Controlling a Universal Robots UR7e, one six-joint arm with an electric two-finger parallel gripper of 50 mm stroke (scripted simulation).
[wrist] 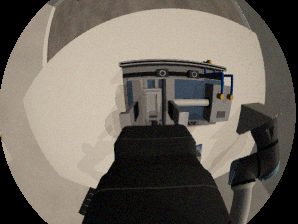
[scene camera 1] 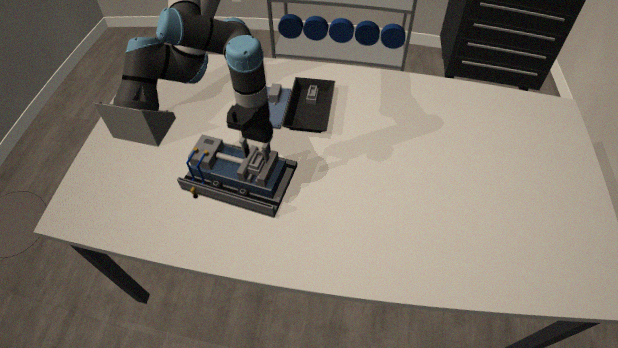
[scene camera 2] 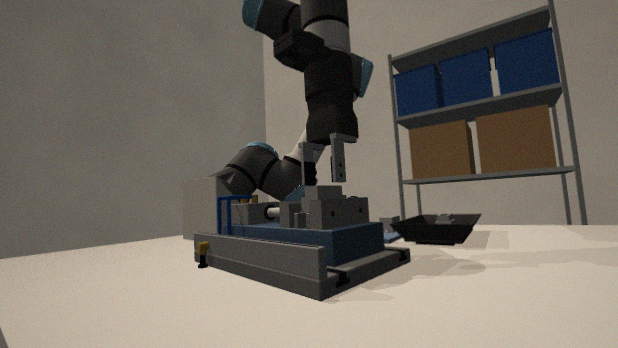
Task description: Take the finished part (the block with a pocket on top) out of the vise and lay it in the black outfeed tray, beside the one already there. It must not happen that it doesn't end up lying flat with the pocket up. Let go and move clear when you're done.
Labels:
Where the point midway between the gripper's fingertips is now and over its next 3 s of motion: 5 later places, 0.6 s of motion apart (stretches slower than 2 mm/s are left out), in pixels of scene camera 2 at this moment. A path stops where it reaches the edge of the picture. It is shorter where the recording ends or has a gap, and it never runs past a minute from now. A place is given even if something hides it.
My gripper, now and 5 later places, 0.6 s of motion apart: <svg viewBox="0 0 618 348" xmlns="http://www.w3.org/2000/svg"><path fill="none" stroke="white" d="M323 183L323 186L323 190L323 190L323 177L322 161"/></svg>

